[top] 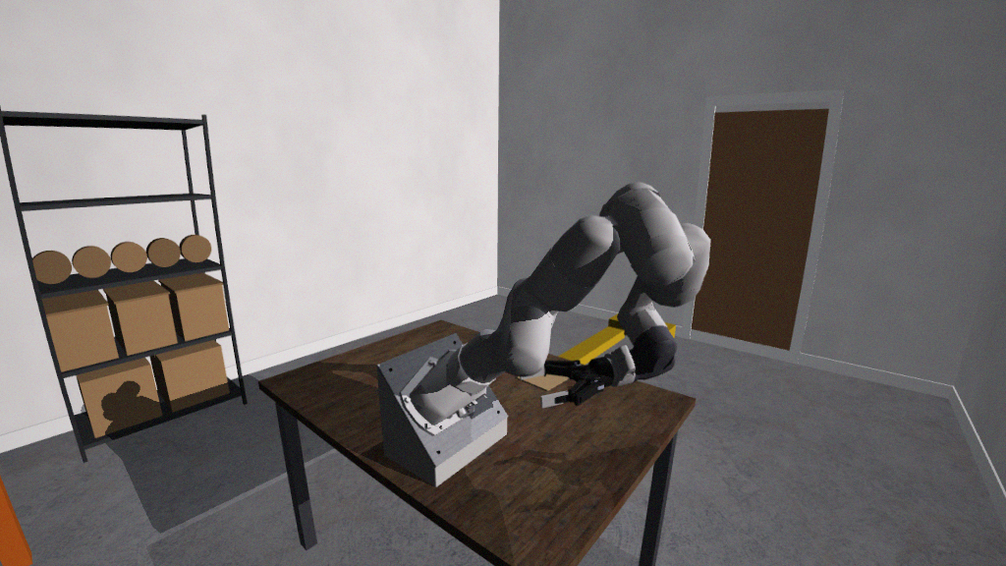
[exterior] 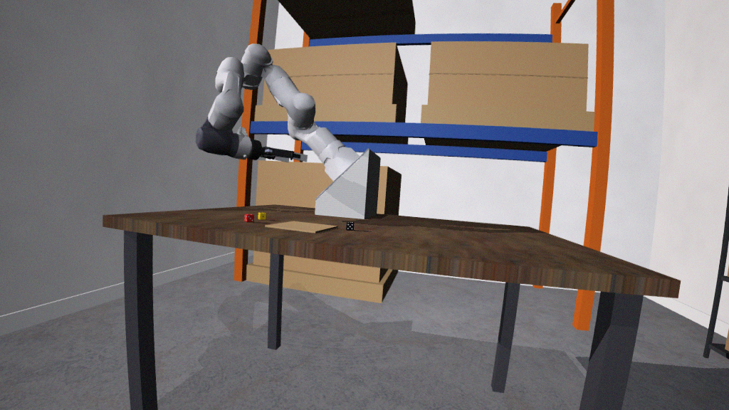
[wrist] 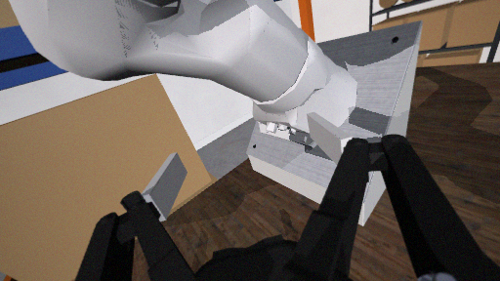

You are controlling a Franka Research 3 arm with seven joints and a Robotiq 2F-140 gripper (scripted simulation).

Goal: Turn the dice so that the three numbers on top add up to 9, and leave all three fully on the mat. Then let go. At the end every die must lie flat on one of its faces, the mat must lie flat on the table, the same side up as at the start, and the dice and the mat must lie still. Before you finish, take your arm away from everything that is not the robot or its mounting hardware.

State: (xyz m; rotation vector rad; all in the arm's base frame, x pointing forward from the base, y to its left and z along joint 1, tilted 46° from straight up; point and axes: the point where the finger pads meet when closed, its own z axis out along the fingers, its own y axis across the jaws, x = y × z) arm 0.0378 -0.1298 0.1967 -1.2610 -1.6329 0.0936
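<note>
My gripper is now 370 mm short of the yellow die, 30 mm to the right of it and 210 mm above it. The rest, counted from my hand: red die: 440 mm ahead, 20 mm to the left, 210 mm below; then black die: 430 mm ahead, 300 mm to the left, 210 mm below; then tan mat: 450 mm ahead, 180 mm to the left, 220 mm below.
</note>
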